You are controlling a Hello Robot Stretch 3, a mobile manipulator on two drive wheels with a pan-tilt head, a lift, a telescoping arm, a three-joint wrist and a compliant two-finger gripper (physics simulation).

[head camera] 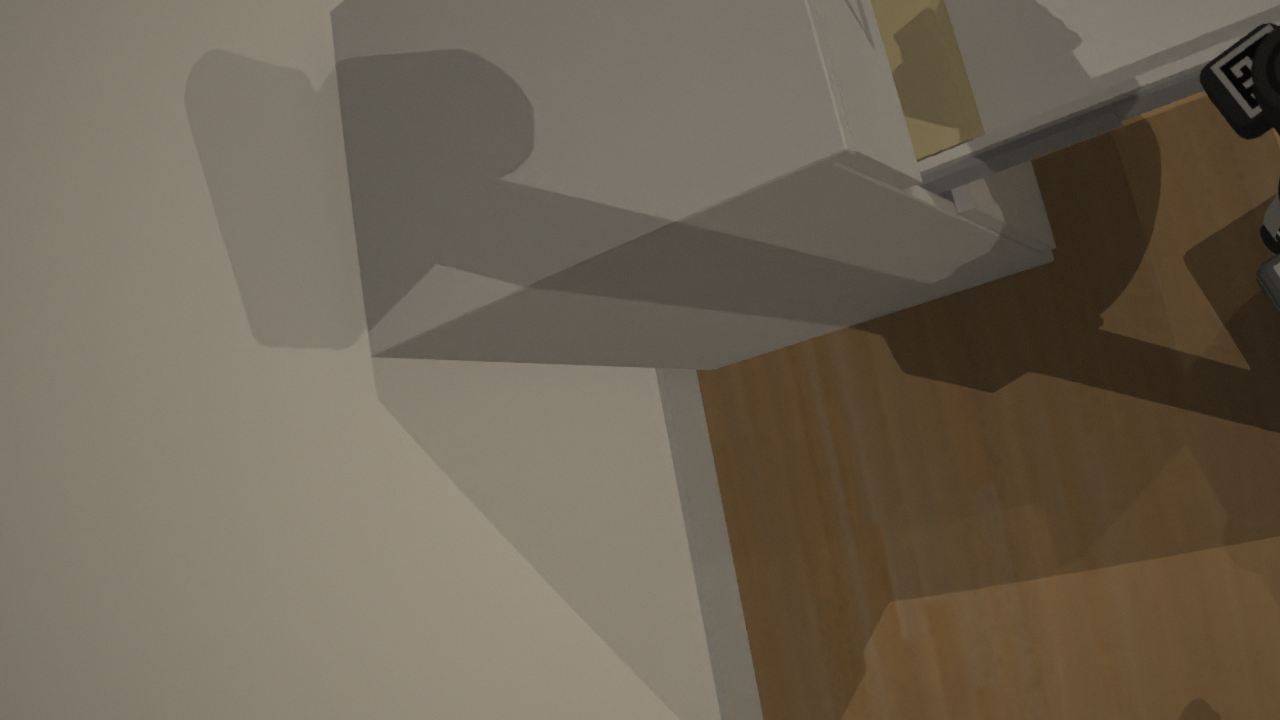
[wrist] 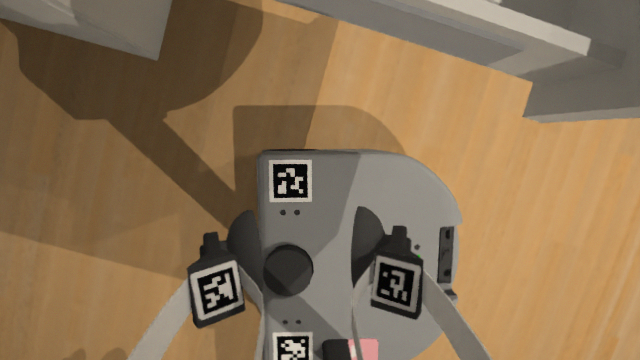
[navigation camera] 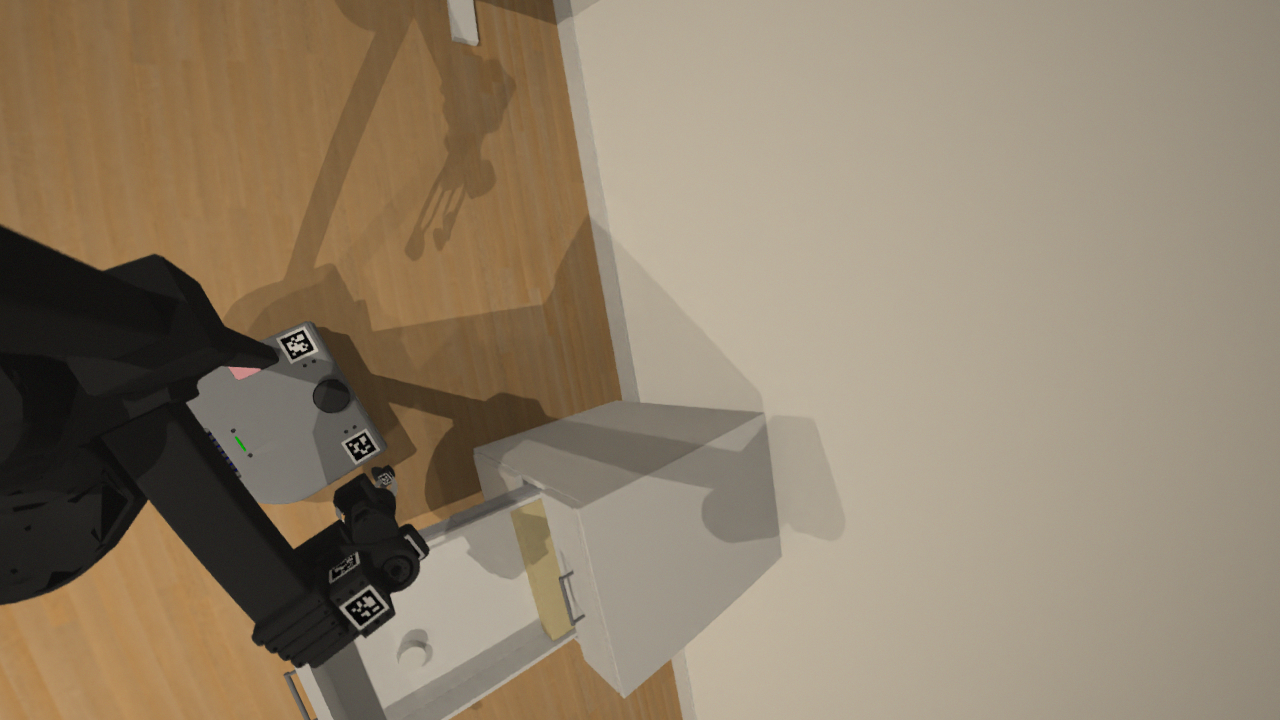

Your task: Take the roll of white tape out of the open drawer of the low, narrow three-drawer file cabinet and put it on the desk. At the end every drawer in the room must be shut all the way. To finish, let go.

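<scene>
The low file cabinet [head camera: 581, 98] [navigation camera: 680, 537] stands against the wall. The drawer [navigation camera: 474, 600] under its top one is pulled far out; its side wall also crosses the upper right of the wrist view [wrist: 450, 30]. The roll of white tape [navigation camera: 412, 654] lies on the drawer floor, near the drawer's front end. The top drawer front looks flush; the lowest is mostly hidden. My gripper [wrist: 306, 235] is open, with nothing between the fingertips, and hangs above my base beside the drawer. The desk cannot be made out.
My base [navigation camera: 277, 420] [wrist: 330, 195] is close to the drawer's side. My arm [navigation camera: 223, 501] reaches to the drawer's front end, and the wrist overlaps its near edge in the navigation view. A yellowish panel [head camera: 939, 89] [navigation camera: 541, 573] lies at the drawer's rear. A white piece [navigation camera: 462, 19] shows farther along the wall.
</scene>
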